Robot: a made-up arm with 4 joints. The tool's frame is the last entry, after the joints.
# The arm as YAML. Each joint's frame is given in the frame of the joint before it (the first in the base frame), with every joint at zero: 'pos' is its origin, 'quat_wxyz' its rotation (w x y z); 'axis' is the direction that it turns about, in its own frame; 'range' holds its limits. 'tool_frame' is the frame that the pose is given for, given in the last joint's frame.
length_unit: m
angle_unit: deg
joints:
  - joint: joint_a
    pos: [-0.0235, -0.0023, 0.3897]
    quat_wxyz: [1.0, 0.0, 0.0, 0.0]
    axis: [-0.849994, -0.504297, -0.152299]
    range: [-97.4, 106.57]
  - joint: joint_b
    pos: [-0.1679, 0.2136, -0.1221]
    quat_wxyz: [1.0, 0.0, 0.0, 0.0]
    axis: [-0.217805, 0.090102, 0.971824]
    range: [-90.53, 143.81]
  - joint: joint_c
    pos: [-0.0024, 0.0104, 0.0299]
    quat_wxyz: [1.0, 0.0, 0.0, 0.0]
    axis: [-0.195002, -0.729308, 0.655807]
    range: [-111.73, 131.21]
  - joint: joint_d
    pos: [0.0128, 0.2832, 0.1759]
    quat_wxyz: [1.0, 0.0, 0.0, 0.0]
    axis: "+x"
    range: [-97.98, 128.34]
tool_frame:
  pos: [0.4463, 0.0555, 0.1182]
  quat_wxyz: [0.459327, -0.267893, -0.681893, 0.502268]
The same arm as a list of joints. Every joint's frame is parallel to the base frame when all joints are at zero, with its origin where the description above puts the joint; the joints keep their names.
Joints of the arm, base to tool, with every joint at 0 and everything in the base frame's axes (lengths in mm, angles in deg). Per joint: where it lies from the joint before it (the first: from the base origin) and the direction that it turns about. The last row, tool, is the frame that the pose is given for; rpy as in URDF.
joint_a: axis -0.849994 -0.504297 -0.152299 offset -23.5 -2.3 389.7
joint_b: axis -0.217805 0.090102 0.971824 offset -167.9 213.6 -122.1
joint_c: axis -0.195002 -0.729308 0.655807 offset -2.4 10.4 29.9
joint_d: axis 1 0 0 offset 12.8 283.2 175.9
tool: offset 446.3 55.5 118.2 rpy -94.51 -20.94 117.72
Joint limits (deg, base to tool): -97.4..106.57 -90.53..143.81 -111.73..131.21 -97.98..128.34

